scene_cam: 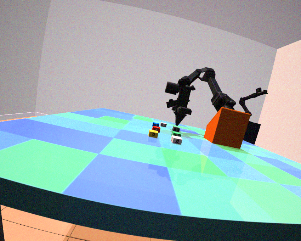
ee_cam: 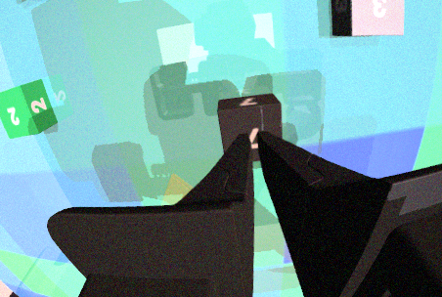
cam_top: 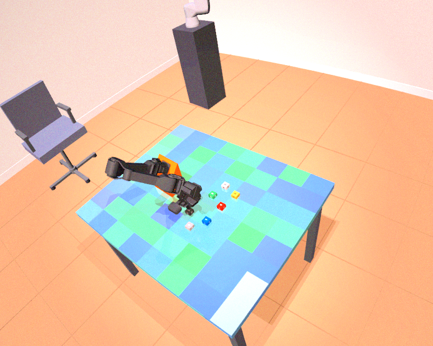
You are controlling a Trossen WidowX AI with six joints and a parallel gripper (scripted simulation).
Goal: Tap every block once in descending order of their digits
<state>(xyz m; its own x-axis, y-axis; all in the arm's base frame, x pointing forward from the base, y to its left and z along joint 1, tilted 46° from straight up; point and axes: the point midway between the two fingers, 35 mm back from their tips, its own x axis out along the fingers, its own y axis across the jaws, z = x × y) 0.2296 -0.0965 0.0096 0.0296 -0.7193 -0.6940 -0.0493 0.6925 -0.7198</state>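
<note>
The dark grey block is 20 mm below my gripper tip. Also, from my gripper tip: blue block (110 mm ahead, 20 mm below, 10 mm to the left); green block (150 mm to the left, 20 mm below, 20 mm ahead); red block (120 mm to the left, 110 mm ahead, 20 mm below).
</note>
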